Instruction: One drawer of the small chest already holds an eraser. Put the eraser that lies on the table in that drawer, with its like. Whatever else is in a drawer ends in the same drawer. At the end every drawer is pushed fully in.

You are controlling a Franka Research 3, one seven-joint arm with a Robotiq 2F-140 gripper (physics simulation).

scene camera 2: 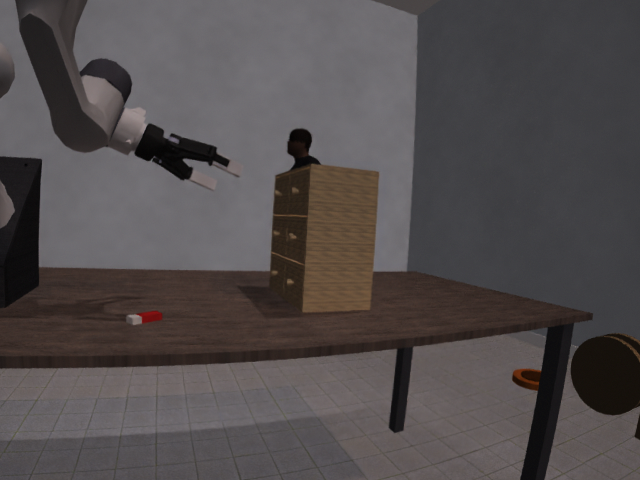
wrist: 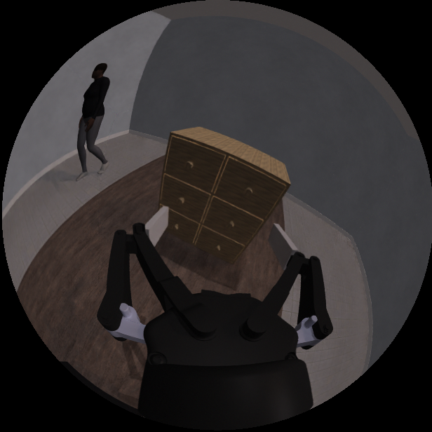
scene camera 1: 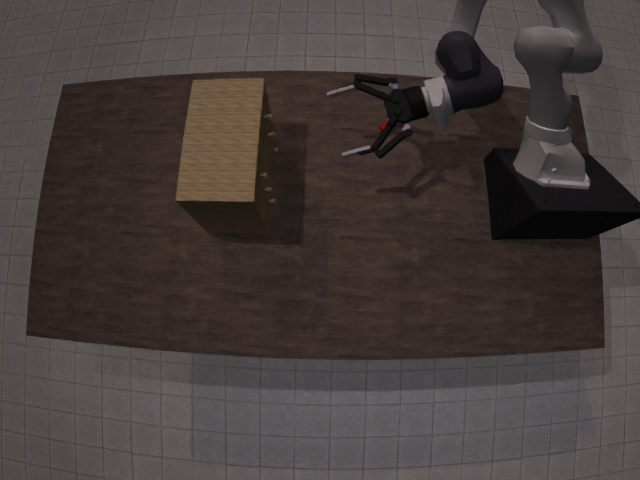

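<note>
The small wooden chest (scene camera 1: 224, 139) (scene camera 2: 341, 237) (wrist: 212, 200) stands on the table, with its drawers in two columns of three. All its drawers look shut, so what they hold is hidden. The eraser (scene camera 1: 384, 125) (scene camera 2: 148, 316), red with a white end, lies flat on the table in front of the chest; in the scene camera 1 view the gripper partly covers it. My gripper (scene camera 1: 343, 122) (scene camera 2: 222, 176) (wrist: 220, 224) is open and empty. It is high above the table, apart from the chest, its fingers pointing toward the drawer fronts and tilted down.
The dark wooden table (scene camera 1: 310, 299) (scene camera 2: 206, 338) bears the chest and the arm's black base (scene camera 1: 542, 224) at its right end in the scene camera 1 view. A person (scene camera 2: 299, 147) (wrist: 94, 107) stands on the floor beyond the table. An orange ring (scene camera 2: 522, 384) is low beyond a table leg.
</note>
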